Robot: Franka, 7 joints.
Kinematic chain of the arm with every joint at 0, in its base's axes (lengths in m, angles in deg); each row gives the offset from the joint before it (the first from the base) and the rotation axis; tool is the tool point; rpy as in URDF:
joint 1: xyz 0 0 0.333 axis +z
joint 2: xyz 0 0 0 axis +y
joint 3: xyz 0 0 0.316 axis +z
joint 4: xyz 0.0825 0 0 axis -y
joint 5: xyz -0.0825 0 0.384 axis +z
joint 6: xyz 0 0 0 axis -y
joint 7: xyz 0.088 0 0 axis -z
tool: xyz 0 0 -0.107 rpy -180 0 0
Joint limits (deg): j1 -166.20..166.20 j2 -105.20..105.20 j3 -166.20..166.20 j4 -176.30..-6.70 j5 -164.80..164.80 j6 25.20..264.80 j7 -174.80..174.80
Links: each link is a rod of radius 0.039 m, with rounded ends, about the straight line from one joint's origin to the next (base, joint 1, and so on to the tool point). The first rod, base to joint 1, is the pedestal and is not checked.
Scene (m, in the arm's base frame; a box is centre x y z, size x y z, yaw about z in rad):
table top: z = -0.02
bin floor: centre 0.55 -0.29 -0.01 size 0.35 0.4 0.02 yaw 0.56
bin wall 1: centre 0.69 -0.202 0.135 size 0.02 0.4 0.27 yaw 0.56
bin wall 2: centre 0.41 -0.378 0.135 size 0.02 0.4 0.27 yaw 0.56
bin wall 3: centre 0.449 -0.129 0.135 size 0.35 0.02 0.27 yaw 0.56
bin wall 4: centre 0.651 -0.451 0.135 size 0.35 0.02 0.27 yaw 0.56
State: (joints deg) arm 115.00 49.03 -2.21 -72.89 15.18 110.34 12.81
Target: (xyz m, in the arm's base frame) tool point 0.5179 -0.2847 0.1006
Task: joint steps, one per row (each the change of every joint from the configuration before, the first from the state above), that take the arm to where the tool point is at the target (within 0.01 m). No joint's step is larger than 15 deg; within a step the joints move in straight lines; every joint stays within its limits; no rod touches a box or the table.
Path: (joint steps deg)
1: 4.65 -6.12 14.55 -2.49 1.59 -1.84 0.00
2: 4.66 -6.12 14.54 -2.49 1.58 -1.84 0.00
3: 4.65 -6.12 14.55 -2.49 1.59 -1.84 0.00
4: 4.66 -6.11 14.54 -2.49 1.58 -1.83 0.00
5: 4.65 -6.12 14.55 -2.49 1.59 -1.84 0.00
6: 4.66 -6.12 14.55 -2.49 1.59 -1.84 0.00
7: 4.65 -6.12 14.54 -2.49 1.58 -1.84 0.00
8: 4.66 -6.12 14.55 -2.49 1.59 -1.84 0.00
9: 4.65 -6.12 14.54 -2.49 1.59 -1.84 0.00
10: 4.66 -6.12 14.55 -2.49 1.58 -1.84 0.00
11: 4.65 -6.11 14.54 -2.49 1.59 -1.83 0.00
12: 0.00 -10.01 0.61 1.30 0.56 3.74 0.00
13: 0.00 -10.01 0.61 1.30 0.56 3.74 0.00
14: 0.00 -10.00 0.60 1.31 0.57 3.75 0.00

